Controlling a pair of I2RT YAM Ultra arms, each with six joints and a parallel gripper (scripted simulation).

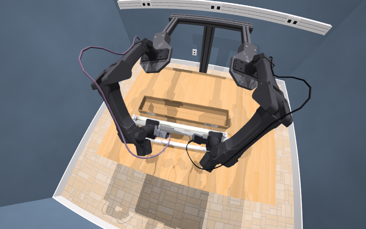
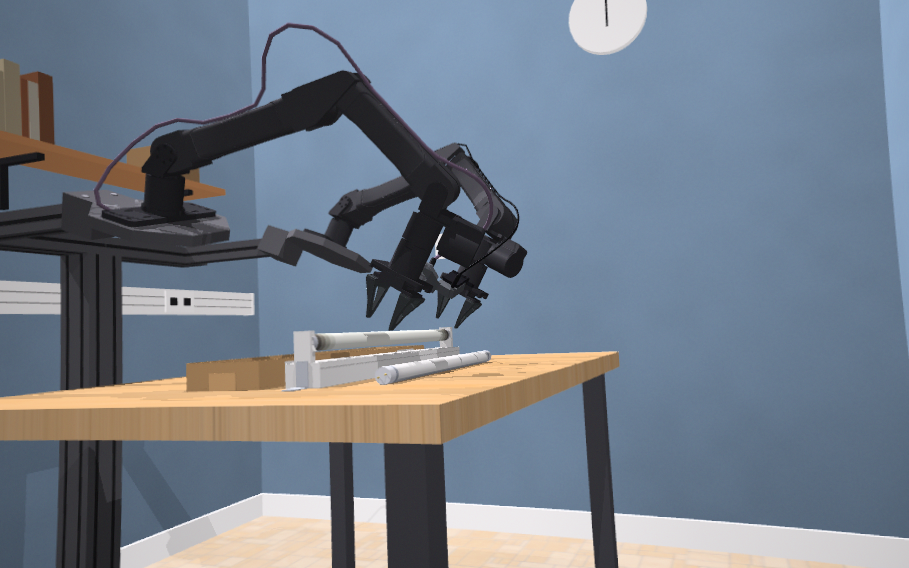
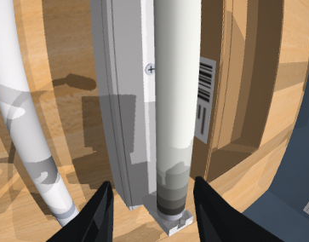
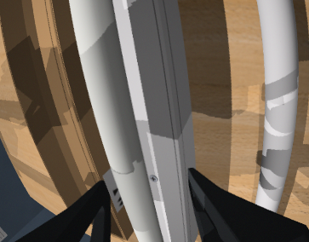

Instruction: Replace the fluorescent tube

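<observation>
My right gripper is now 4 cm past the old fluorescent tube, 12 cm to the right of it and 3 cm above it. From my right hand the other things lie so: light fixture (4 cm behind, 12 cm to the left, 5 cm below); then LED tube (6 cm ahead, 14 cm to the left, 9 cm below); then brown carton (18 cm behind, 12 cm to the left, 8 cm below).
</observation>
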